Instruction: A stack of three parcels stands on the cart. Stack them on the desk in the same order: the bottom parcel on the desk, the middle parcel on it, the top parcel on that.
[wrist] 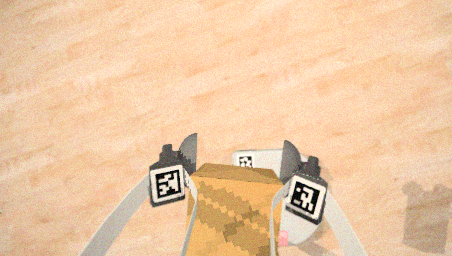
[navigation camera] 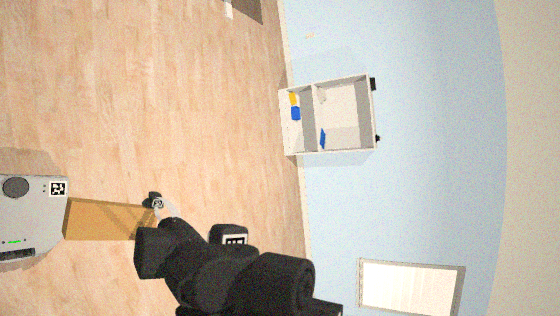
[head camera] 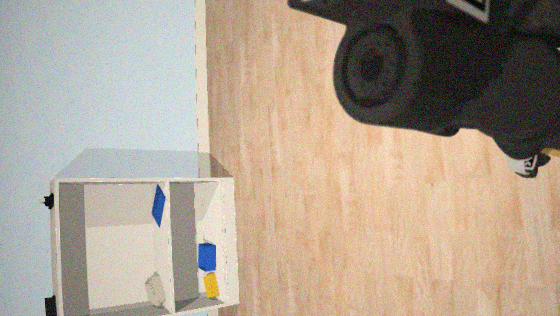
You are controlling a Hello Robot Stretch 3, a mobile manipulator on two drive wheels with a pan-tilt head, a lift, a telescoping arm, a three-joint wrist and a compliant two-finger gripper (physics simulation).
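Where they show: gripper, fingertip midpoint: [wrist: 239, 155] [navigation camera: 148, 219]; robot's base, link origin: [navigation camera: 16, 186].
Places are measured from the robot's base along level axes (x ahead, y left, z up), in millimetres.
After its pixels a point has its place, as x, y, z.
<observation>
My gripper [navigation camera: 149, 215] @(-22, -200, 847) [wrist: 239, 155] @(-22, -200, 847) is shut on an orange-brown box-shaped parcel [navigation camera: 100, 222] @(-9, -101, 894) [wrist: 235, 220] @(-21, -167, 897). In the wrist view the parcel stands between the two fingertips, and its near part runs out of the bottom edge. In the navigation view it is held out over the floor beside my base; the wrist hides its end. In the head view one fingertip shows at the right edge with a sliver of the parcel [head camera: 552, 151] @(3, -167, 898). The cart, the desk and the other two parcels do not show.
A white open shelf unit [head camera: 230, 210] @(550, -2207, 34) [navigation camera: 283, 120] @(759, -2162, 36) stands at the blue wall, holding blue items [head camera: 207, 257] @(853, -2240, 160) [navigation camera: 295, 113] @(850, -2240, 158) and a yellow item [head camera: 211, 285] @(1030, -2203, 141) [navigation camera: 293, 98] @(1039, -2216, 145). My grey base [navigation camera: 35, 220] @(-120, -61, 160) is close to the parcel. A window [navigation camera: 410, 287] @(-1394, -3019, 1484) is in the wall.
</observation>
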